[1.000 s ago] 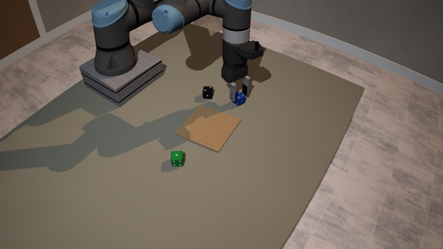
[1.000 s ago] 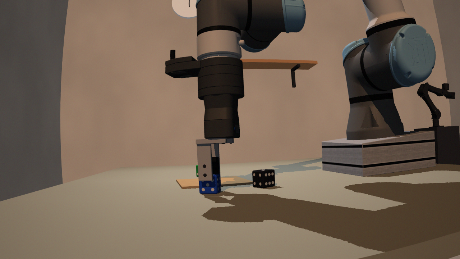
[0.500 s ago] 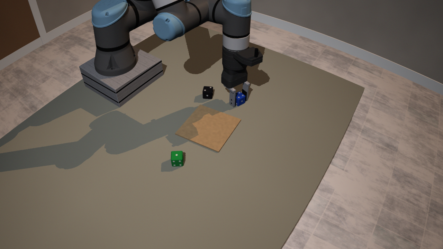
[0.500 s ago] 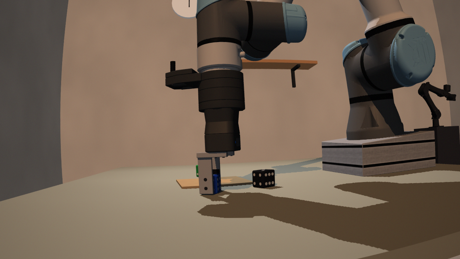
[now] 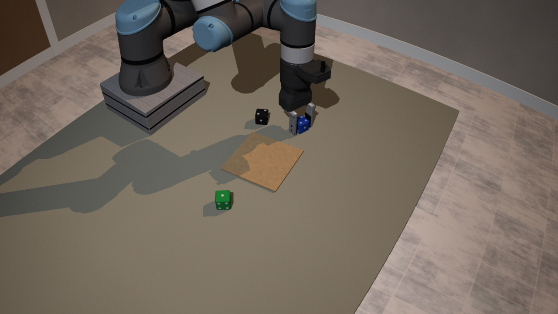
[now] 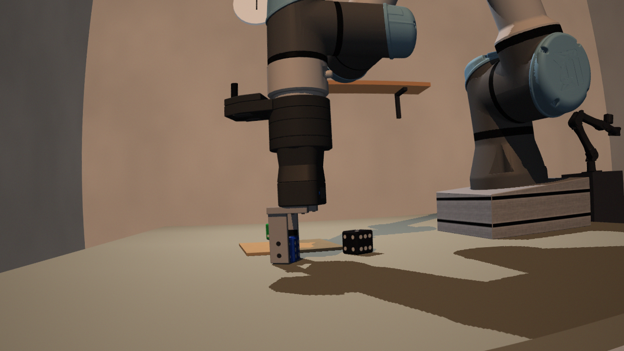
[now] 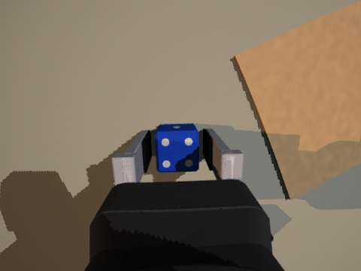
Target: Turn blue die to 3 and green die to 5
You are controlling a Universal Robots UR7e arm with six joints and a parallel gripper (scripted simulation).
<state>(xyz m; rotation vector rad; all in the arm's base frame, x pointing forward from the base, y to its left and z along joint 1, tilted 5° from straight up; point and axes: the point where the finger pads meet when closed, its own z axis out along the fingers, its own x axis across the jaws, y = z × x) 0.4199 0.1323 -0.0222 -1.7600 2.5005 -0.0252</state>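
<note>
The blue die lies right at my hand. From my hand the other things lie so: green die (29 cm to the right, 1 cm behind); brown mat (14 cm to the right, 2 cm below, 2 cm behind); black die (10 cm behind, 3 cm to the right).
</note>
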